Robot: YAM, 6 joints.
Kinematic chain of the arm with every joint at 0, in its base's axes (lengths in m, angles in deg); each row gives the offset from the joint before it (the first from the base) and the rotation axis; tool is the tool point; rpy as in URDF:
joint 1: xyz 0 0 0.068 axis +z
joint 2: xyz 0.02 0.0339 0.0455 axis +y
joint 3: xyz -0.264 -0.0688 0 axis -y
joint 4: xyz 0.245 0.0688 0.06 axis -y
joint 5: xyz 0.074 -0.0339 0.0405 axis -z
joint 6: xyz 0.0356 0 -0.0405 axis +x
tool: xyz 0 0 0 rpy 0 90 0
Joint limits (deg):
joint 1: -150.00..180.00
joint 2: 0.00..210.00
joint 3: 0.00..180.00
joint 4: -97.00..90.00
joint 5: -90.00..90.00
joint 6: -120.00..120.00
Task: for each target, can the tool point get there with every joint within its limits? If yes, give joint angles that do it. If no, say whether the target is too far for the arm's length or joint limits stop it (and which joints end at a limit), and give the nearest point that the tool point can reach.
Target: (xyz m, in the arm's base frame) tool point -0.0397 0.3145 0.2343
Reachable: yes | joints 93.40 98.16 75.68 -62.19 -36.18 -75.48
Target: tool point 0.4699 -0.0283 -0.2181
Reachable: yes | joints -6.89 188.70 116.12 20.16 -52.49 -69.51
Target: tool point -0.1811 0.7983 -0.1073
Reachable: no: too far | nearest point -0.1379 0.6078 -0.0533 | short by 0.203 m
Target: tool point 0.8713 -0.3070 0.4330
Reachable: no: too far | nearest point 0.5754 -0.2027 0.3221 | short by 0.333 m
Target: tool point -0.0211 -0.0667 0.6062
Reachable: yes | joints 75.92 43.84 118.32 -42.63 -6.91 87.01
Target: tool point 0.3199 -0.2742 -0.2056
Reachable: yes | joints -41.71 194.09 141.32 -65.08 -13.26 82.96
